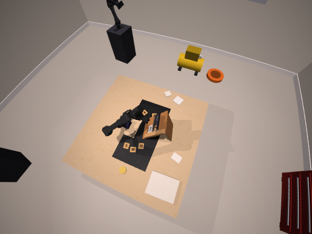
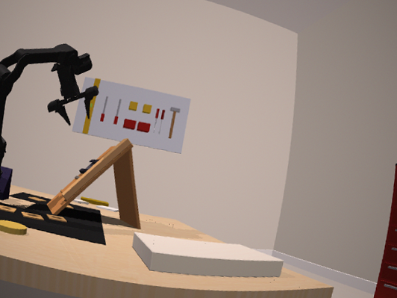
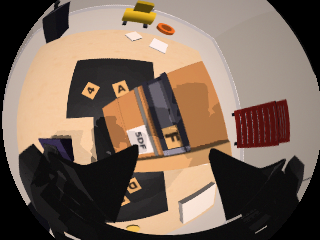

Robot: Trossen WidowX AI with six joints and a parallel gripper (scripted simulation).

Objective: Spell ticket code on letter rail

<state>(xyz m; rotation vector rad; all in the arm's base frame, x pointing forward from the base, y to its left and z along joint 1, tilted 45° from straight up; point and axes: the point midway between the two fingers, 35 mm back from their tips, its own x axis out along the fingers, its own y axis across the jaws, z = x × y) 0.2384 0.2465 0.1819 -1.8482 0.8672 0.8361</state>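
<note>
My gripper tip is 3 cm short of the white ticket and 22 cm above it. Round my gripper tip: black mat: 9 cm behind, 4 cm to the right, 32 cm below; then white slab: 40 cm ahead, 42 cm to the right, 30 cm below.
</note>
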